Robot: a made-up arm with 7 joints. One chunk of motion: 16 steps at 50 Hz.
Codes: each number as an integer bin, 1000 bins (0 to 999) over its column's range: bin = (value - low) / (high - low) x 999, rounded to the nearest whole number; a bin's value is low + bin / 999 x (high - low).
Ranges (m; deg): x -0.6..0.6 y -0.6..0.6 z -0.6..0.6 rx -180..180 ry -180..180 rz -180..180
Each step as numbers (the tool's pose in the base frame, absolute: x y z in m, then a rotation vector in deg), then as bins.
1 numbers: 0.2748 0.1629 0.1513 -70.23 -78.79 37.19
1 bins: 728 635 625 305 281 603
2 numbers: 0.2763 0.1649 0.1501 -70.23 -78.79 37.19
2 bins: 730 637 624 305 281 603
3 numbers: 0.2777 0.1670 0.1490 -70.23 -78.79 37.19
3 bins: 731 639 624 305 281 603
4 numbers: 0.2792 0.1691 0.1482 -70.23 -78.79 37.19
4 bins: 732 640 623 305 281 603
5 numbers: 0.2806 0.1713 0.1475 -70.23 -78.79 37.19
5 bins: 733 642 622 305 281 603
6 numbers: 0.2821 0.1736 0.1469 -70.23 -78.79 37.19
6 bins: 734 644 622 305 281 603
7 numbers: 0.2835 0.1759 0.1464 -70.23 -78.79 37.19
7 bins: 736 646 621 305 281 603
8 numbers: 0.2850 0.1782 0.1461 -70.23 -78.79 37.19
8 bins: 737 648 621 305 281 603
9 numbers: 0.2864 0.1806 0.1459 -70.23 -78.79 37.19
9 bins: 738 650 621 305 281 603
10 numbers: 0.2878 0.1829 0.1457 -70.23 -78.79 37.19
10 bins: 739 652 621 305 281 603
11 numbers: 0.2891 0.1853 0.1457 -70.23 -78.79 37.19
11 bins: 740 654 621 305 281 603
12 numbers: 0.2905 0.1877 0.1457 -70.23 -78.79 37.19
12 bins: 741 656 621 305 281 603
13 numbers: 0.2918 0.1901 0.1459 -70.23 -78.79 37.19
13 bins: 742 658 621 305 281 603
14 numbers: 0.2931 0.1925 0.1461 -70.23 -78.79 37.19
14 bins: 744 660 621 305 281 603
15 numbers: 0.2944 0.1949 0.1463 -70.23 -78.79 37.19
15 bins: 745 662 621 305 281 603
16 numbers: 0.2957 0.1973 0.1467 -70.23 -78.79 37.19
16 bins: 746 664 622 305 281 603
